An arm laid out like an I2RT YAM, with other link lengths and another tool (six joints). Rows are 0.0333 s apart.
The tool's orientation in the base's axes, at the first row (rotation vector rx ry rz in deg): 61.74, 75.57, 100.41
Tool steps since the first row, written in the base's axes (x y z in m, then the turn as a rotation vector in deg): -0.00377, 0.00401, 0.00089, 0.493, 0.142, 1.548; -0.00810, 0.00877, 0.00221, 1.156, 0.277, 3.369; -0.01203, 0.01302, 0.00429, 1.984, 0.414, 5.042; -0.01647, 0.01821, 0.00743, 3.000, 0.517, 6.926; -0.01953, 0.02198, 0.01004, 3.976, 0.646, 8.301
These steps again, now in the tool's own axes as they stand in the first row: 0.00532, 0.00000, -0.00168, 0.244, 1.441, 0.723; 0.01162, 0.00026, -0.00351, 0.469, 3.141, 1.636; 0.01747, 0.00136, -0.00507, 0.593, 4.691, 2.678; 0.02458, 0.00327, -0.00657, 0.653, 6.446, 3.907; 0.02975, 0.00497, -0.00746, 0.645, 7.703, 5.038
